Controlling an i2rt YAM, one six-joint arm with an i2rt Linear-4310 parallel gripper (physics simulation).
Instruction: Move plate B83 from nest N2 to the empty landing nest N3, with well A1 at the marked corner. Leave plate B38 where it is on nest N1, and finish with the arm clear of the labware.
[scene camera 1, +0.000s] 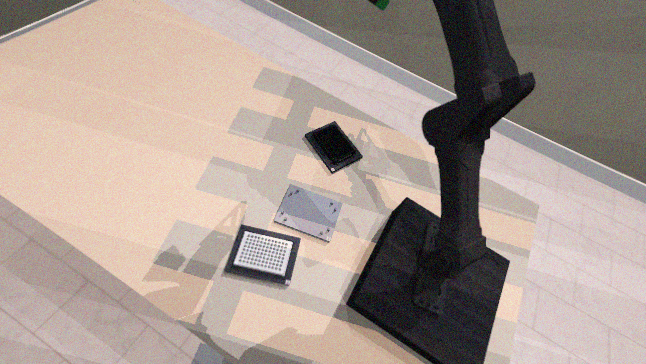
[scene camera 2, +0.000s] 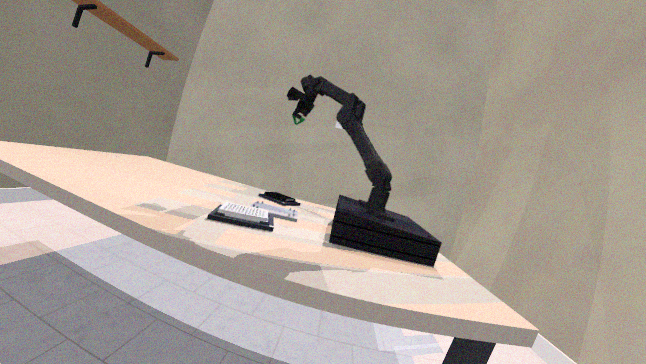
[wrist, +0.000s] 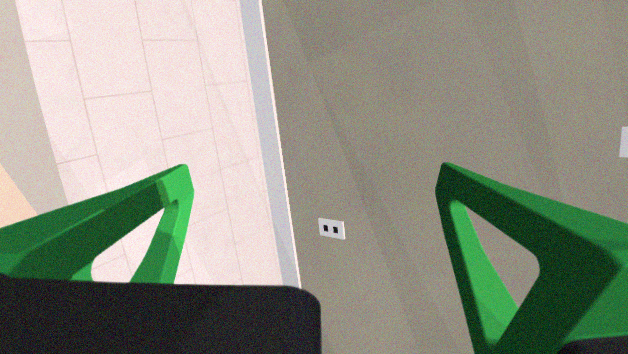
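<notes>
A white plate with a grid of wells (scene camera 1: 263, 253) (scene camera 2: 243, 212) sits on a dark nest (scene camera 1: 257, 276), which has a small white mark at one corner. A black plate (scene camera 1: 334, 142) (scene camera 2: 281, 196) sits on another dark nest (scene camera 1: 350, 160) with a white corner mark. Between them lies a light grey nest (scene camera 1: 307, 212) (scene camera 2: 287, 212) with small pins and no plate. The plate and nest labels cannot be read. My gripper (scene camera 2: 298, 119) (wrist: 314, 177) is open, with nothing between its green fingers. It is high above the table, away from the plates. Part of a green fingertip shows at the top edge in scene camera 1.
The arm's black base box (scene camera 1: 430, 290) (scene camera 2: 385, 230) stands on the table (scene camera 1: 100, 125) (scene camera 2: 125, 180), to the right of the nests. A wall socket (wrist: 331, 228) shows between the fingers in the wrist view. A wooden shelf (scene camera 2: 130, 30) hangs on the wall at upper left.
</notes>
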